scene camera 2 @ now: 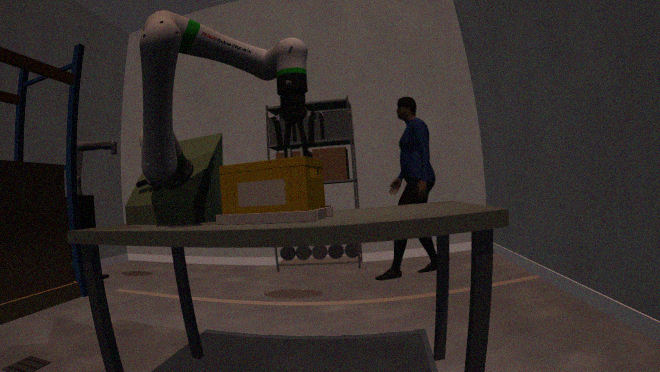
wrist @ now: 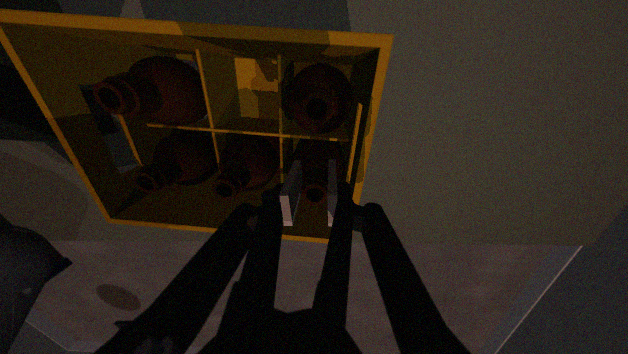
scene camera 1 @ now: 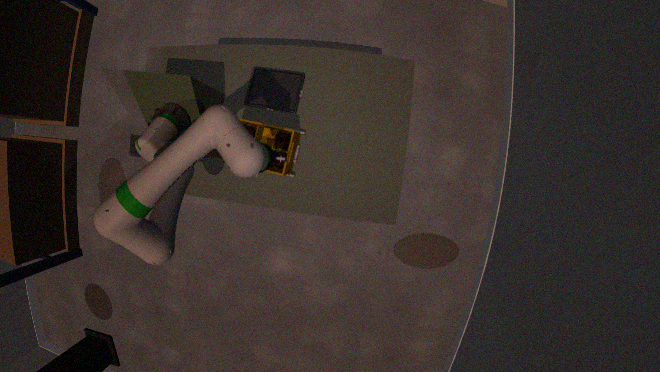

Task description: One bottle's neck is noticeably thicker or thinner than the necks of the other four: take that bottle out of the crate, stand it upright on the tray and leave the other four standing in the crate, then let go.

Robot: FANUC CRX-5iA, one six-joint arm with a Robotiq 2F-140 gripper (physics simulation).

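Frame: origin at the arm's base, x down, y left, z ahead, level; centimetres.
Seen in the pictures: gripper, fingertip midpoint: (wrist: 315, 172) (scene camera 1: 278, 156); arm's base, link origin: (scene camera 2: 177, 175) (scene camera 1: 177, 115).
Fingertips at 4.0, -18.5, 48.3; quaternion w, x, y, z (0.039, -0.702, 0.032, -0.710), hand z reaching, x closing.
Pixels of each thing's top centre, then the offset from my fingertips to it, as dx, dy, dz. "*": a spot on its surface instead.
- yellow crate, top centre: (wrist: 210, 155) (scene camera 2: 270, 162) (scene camera 1: 256, 145) -3.8, +4.5, -8.5
- far left bottle, top centre: (wrist: 109, 98) (scene camera 1: 241, 132) -2.6, +10.2, -16.1
- far right bottle, top centre: (wrist: 316, 109) (scene camera 1: 281, 139) -2.6, +6.8, +1.3
- dark tray, surface spot: (scene camera 1: 276, 90) * +13.2, +31.7, -5.7
- low pale base, surface spot: (scene camera 2: 270, 218) * +12.3, -6.3, -7.9
The yellow crate (scene camera 1: 292, 154) (scene camera 2: 305, 187) (wrist: 372, 90) has six compartments. Five dark red-brown bottles show inside in the wrist view. My gripper (scene camera 1: 280, 159) (scene camera 2: 297, 154) (wrist: 315, 172) points down into the crate and is shut on the near right bottle (wrist: 317, 152), which is in its compartment. The far left bottle (wrist: 165, 90) leans in view, with a neck that looks wide. The others are the far right bottle (wrist: 320, 95), the near left bottle (wrist: 187, 157) and the near middle bottle (wrist: 252, 157). The dark tray (scene camera 1: 276, 90) is beside the crate.
The crate stands on a low pale base (scene camera 2: 270, 218) on the table (scene camera 1: 357, 135) (scene camera 2: 410, 222). A green sloped block (scene camera 1: 160, 92) (scene camera 2: 205, 170) is by the arm's base. A person (scene camera 2: 415, 150) walks beyond the table, near a shelf rack (scene camera 2: 356, 195).
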